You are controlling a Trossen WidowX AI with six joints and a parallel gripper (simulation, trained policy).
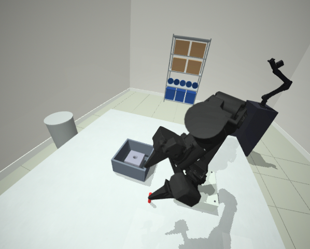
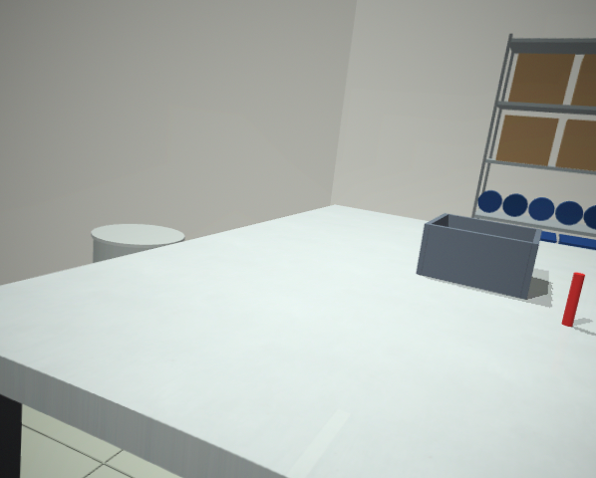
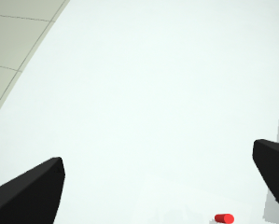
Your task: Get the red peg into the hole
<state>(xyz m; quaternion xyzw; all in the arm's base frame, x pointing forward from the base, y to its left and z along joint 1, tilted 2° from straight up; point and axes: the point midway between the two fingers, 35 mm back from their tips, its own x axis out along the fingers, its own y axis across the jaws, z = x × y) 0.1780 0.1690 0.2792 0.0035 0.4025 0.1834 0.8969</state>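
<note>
Now: gripper tip 10 mm past the red peg, 90 mm to the left of it and 290 mm above it. The rest, counted from my gripper tip: grey box (120 mm ahead, 290 mm to the right, 300 mm below).
</note>
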